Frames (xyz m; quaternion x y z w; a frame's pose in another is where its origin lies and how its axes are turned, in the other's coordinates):
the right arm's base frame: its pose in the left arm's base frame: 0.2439 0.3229 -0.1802 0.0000 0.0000 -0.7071 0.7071
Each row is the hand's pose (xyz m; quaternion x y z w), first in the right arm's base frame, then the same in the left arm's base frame.
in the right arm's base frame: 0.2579 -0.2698 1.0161 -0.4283 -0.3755 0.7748 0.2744
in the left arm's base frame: -0.0259 0.0650 0.8359 -0.5684 0.0373 0.3538 0.7419
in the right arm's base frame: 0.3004 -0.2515 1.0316 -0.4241 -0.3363 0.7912 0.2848
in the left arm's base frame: -0.0076 0.0225 0.8514 -0.5377 0.0621 0.3581 0.7608
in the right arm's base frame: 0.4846 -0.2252 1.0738 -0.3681 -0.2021 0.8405 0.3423
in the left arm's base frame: 0.0187 -0.1617 0.8936 -0.4032 0.1174 0.3523 0.8364
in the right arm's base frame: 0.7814 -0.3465 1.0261 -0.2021 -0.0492 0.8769 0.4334
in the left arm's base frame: -0.1026 -0.4585 0.8459 -0.1777 0.1081 0.3136 0.9265
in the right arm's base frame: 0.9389 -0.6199 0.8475 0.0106 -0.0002 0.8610 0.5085
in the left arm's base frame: -0.3760 -0.6160 0.6673 0.0074 -0.0076 0.2493 0.9684
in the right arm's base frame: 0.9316 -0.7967 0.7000 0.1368 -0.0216 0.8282 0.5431
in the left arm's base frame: -0.5528 -0.6087 0.5198 0.0815 -0.1120 0.2016 0.9696
